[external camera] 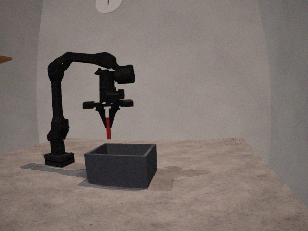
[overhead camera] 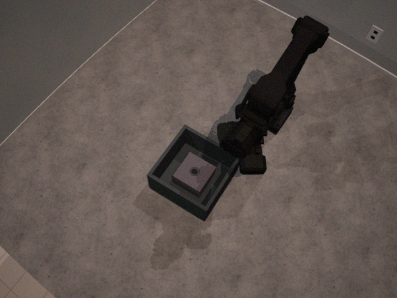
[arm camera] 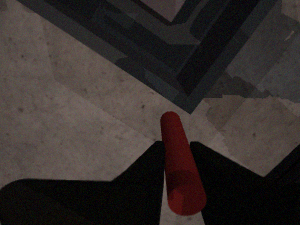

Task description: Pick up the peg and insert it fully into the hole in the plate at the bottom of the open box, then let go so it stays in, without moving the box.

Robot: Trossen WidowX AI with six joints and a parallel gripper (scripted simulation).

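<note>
The plate lies 10 cm ahead of my hand, 9 cm to the right of it and 14 cm below it. Round my hand: dark grey box (10 cm ahead, 9 cm to the right, 16 cm below); red peg (4 cm below).
</note>
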